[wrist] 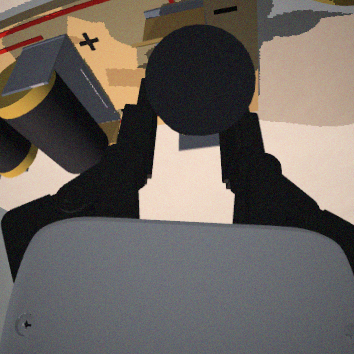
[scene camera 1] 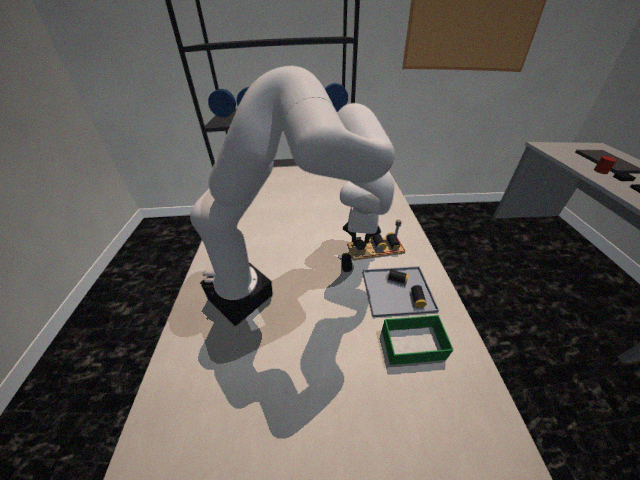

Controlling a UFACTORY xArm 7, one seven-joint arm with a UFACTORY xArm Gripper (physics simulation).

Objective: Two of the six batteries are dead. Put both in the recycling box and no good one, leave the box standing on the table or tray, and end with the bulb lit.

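My gripper is shut on a black battery, whose dark flat end faces the wrist camera. It is at the left end of the wooden holder board; whether it touches the contacts is hidden. Two more batteries lie in the board's other bays; they show at the left in the wrist view. The bulb looks grey and unlit. Two batteries lie on the tray. The green recycling box stands upright, with no battery visible inside.
A dark battery stands on the table just left of the board's front corner, near the tray's back left corner. The tray lies between the board and the green box. The table's right edge runs close beside them.
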